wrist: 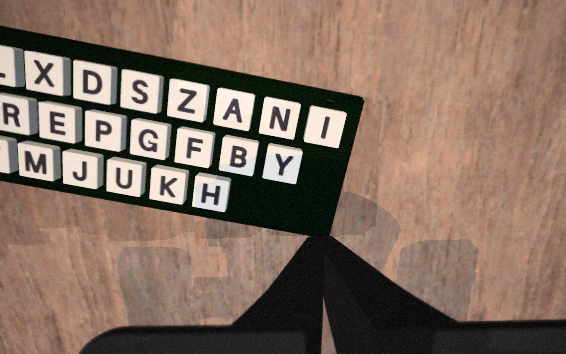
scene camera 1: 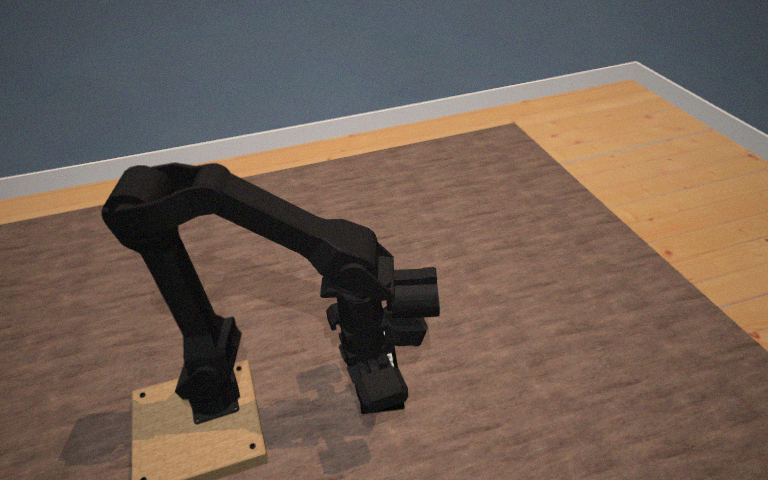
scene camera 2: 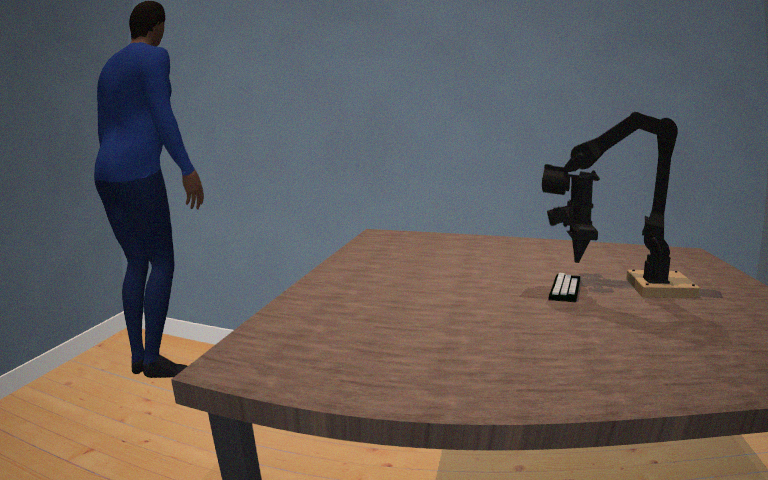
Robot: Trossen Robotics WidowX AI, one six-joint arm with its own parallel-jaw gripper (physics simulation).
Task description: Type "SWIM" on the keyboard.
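Places are measured from the arm's base along level axes (x right, y up, z back), in centimetres.
Where they show: gripper, between the fingertips: (wrist: 319, 248) (scene camera 2: 576, 262); arm's base, origin of its link: (scene camera 1: 214, 400) (scene camera 2: 656, 280).
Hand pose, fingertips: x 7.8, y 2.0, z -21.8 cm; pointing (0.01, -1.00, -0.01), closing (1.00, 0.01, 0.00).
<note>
Things, the pixels of their top centre, and the offset from my fingertips. Level surfaces: height alone.
- S key, centre of its top: (wrist: 139, 91) dx -6.7, dy -3.0, dz -5.4 cm
- I key, centre of its top: (wrist: 325, 127) dx +0.6, dy -3.0, dz -3.7 cm
- M key, centre of its top: (wrist: 35, 162) dx -11.7, dy -3.0, dz -2.8 cm
- brown table, height of its surface: dy -4.6 cm
The keyboard (scene camera 2: 552, 297) (wrist: 280, 205) is a dark green-black board with white letter keys in three rows, lying flat on the table. In the wrist view the S key (wrist: 141, 92) is in the top row, the I key (wrist: 325, 126) at that row's right end, and the M key (wrist: 35, 162) in the bottom row at the left. The W key does not show there. My gripper (scene camera 2: 577, 261) (wrist: 319, 248) is shut and empty. Its tips hang above the table, seen against the board's lower right corner. In scene camera 1 the arm hides nearly all of the keyboard.
The arm's wooden base plate (scene camera 1: 186, 452) (scene camera 2: 671, 291) is on the brown table (scene camera 1: 538, 283) (scene camera 2: 396, 339). A person (scene camera 2: 133, 113) in blue stands beyond the table's left edge in scene camera 2. The arm's shadows fall on the table around the keyboard.
</note>
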